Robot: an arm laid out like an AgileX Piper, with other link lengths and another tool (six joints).
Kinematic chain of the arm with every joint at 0, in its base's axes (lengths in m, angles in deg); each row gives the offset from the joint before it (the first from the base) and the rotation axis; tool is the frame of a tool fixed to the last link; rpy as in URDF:
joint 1: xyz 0 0 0.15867 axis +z
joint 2: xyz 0 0 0 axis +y
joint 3: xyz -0.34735 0 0.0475 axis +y
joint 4: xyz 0.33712 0 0.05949 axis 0.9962 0 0.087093
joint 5: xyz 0 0 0 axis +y
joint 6: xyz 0.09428 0 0.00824 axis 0.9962 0 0.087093
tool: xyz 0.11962 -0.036 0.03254 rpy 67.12 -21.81 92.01
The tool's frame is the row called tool.
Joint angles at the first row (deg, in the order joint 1, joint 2, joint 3, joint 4, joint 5, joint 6):
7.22, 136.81, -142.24, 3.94, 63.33, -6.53
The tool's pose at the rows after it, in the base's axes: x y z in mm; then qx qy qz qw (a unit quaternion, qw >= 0):
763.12, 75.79, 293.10, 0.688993, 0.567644, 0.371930, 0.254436
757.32, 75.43, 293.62, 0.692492, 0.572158, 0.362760, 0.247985
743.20, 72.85, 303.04, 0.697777, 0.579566, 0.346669, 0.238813
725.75, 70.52, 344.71, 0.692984, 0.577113, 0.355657, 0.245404
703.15, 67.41, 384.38, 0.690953, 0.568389, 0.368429, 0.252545
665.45, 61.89, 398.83, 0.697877, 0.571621, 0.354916, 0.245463
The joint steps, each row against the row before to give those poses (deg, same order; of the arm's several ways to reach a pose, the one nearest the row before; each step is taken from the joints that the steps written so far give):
-0.01, 0.00, 0.01, 0.00, 0.30, 0.00
0.01, -0.28, -0.22, 0.03, 1.94, 0.00
-0.07, -1.39, -0.07, -0.15, 3.82, 0.00
0.01, -3.88, 0.38, -0.11, 2.09, 0.00
0.00, -5.67, 3.87, 0.00, -0.11, 0.60
-0.01, -7.80, 9.77, -0.18, -0.05, 0.28

